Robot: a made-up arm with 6 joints. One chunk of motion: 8 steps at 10 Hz.
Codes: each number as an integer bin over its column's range. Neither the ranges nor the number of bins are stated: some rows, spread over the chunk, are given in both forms.
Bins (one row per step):
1: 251 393 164 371 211 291
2: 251 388 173 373 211 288
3: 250 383 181 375 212 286
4: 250 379 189 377 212 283
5: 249 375 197 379 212 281
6: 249 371 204 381 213 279
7: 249 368 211 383 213 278
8: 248 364 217 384 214 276
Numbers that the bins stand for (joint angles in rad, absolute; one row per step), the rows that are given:
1: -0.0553 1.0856 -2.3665 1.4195 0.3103 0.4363
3: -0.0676 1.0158 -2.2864 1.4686 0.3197 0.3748
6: -0.0799 0.9319 -2.1779 1.5423 0.3291 0.2888
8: -0.0922 0.8830 -2.1166 1.5792 0.3386 0.2519
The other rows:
2: -0.0553 1.0507 -2.3241 1.4440 0.3103 0.3994
4: -0.0676 0.9878 -2.2486 1.4932 0.3197 0.3380
5: -0.0799 0.9599 -2.2109 1.5178 0.3197 0.3134
7: -0.0799 0.9110 -2.1449 1.5669 0.3291 0.2765

